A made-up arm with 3 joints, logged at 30 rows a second.
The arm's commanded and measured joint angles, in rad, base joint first. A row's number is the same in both.
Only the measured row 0 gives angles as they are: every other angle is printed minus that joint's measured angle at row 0.
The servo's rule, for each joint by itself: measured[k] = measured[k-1] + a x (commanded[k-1-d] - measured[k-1]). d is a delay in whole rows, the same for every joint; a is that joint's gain. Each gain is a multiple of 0.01, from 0.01 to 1. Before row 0 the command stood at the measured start. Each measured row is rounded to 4 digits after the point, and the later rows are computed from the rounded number. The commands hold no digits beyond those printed.
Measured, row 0: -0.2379 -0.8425 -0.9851
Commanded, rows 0 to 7: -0.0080 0.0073 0.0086; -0.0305 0.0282 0.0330; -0.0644 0.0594 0.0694; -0.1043 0.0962 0.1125; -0.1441 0.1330 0.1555; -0.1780 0.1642 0.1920; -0.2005 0.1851 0.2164; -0.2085 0.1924 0.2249
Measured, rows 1 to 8: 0.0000 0.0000 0.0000; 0.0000 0.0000 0.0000; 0.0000 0.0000 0.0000; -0.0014 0.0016 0.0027; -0.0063 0.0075 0.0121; -0.0162 0.0189 0.0299; -0.0312 0.0359 0.0555; -0.0504 0.0573 0.0865
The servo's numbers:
d 3
a 0.17 0.22 0.31

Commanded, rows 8 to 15: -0.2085 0.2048 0.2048; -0.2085 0.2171 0.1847; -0.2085 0.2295 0.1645; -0.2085 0.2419 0.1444; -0.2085 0.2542 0.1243; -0.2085 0.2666 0.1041; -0.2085 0.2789 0.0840; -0.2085 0.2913 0.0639
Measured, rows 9 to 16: -0.0721 0.0808 0.1192; -0.0939 0.1037 0.1493; -0.1134 0.1232 0.1727; -0.1296 0.1412 0.1827; -0.1430 0.1579 0.1833; -0.1541 0.1737 0.1775; -0.1633 0.1887 0.1672; -0.1710 0.2031 0.1539
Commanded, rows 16 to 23: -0.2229 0.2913 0.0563; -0.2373 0.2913 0.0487; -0.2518 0.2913 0.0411; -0.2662 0.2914 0.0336; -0.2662 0.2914 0.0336; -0.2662 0.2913 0.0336; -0.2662 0.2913 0.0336; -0.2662 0.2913 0.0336
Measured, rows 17 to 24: -0.1774 0.2171 0.1385; -0.1827 0.2307 0.1216; -0.1871 0.2440 0.1037; -0.1932 0.2544 0.0890; -0.2007 0.2625 0.0765; -0.2094 0.2688 0.0655; -0.2191 0.2738 0.0556; -0.2271 0.2777 0.0488
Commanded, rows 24 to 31: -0.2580 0.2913 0.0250; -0.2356 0.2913 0.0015; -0.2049 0.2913 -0.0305; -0.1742 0.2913 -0.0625; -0.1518 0.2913 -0.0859; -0.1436 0.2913 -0.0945; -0.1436 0.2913 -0.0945; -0.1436 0.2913 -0.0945
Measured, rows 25 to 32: -0.2337 0.2807 0.0441; -0.2392 0.2830 0.0408; -0.2438 0.2848 0.0386; -0.2462 0.2862 0.0344; -0.2444 0.2873 0.0242; -0.2377 0.2882 0.0072; -0.2269 0.2889 -0.0144; -0.2141 0.2894 -0.0366
